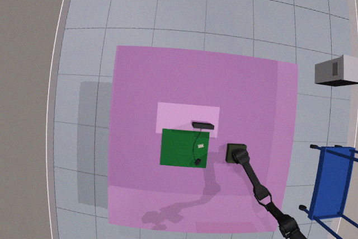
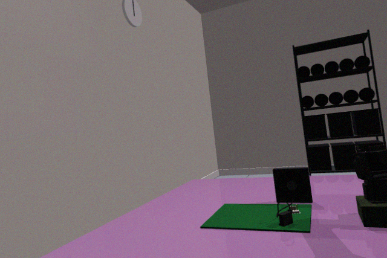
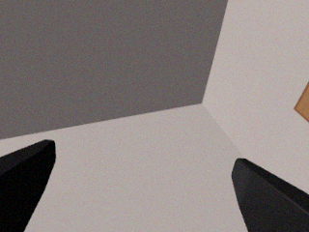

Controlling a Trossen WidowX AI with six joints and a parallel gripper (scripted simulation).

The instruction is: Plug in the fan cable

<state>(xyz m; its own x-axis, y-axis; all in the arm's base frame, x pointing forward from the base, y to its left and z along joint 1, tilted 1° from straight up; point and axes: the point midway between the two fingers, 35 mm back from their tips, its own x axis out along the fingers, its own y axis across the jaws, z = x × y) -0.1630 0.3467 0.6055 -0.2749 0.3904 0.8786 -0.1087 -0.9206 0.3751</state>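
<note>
The fan plug is 670 mm below my gripper tip, 430 mm ahead of it and 310 mm to the right of it. Also, from my gripper tip: green board: 710 mm below, 500 mm ahead, 400 mm to the right; black fan: 630 mm below, 550 mm to the right, 380 mm ahead.
</note>
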